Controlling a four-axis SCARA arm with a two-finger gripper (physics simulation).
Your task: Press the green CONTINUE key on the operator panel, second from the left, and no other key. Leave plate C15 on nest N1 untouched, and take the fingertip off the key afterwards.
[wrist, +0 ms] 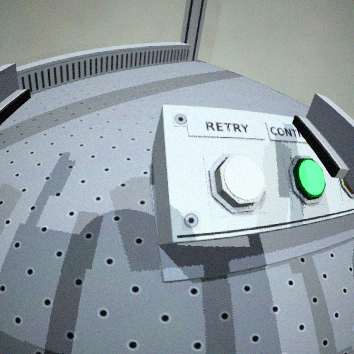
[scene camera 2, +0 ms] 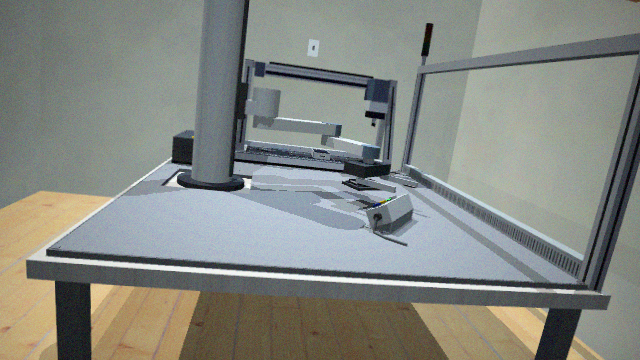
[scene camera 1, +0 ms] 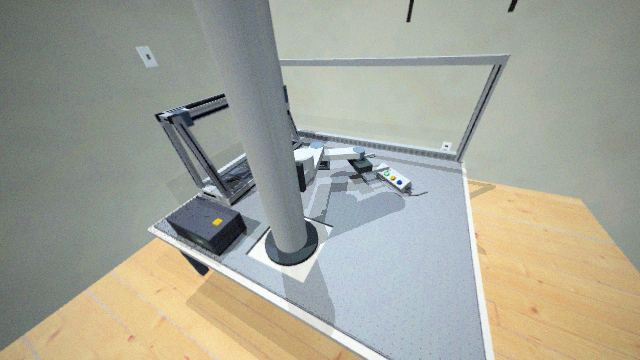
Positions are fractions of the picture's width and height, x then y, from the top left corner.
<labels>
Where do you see a white RETRY button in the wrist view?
0.68, 0.51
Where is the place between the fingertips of my gripper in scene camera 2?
0.64, 0.52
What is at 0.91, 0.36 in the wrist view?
My gripper.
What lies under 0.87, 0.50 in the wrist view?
A green CONTINUE button.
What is my gripper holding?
Nothing.
</labels>
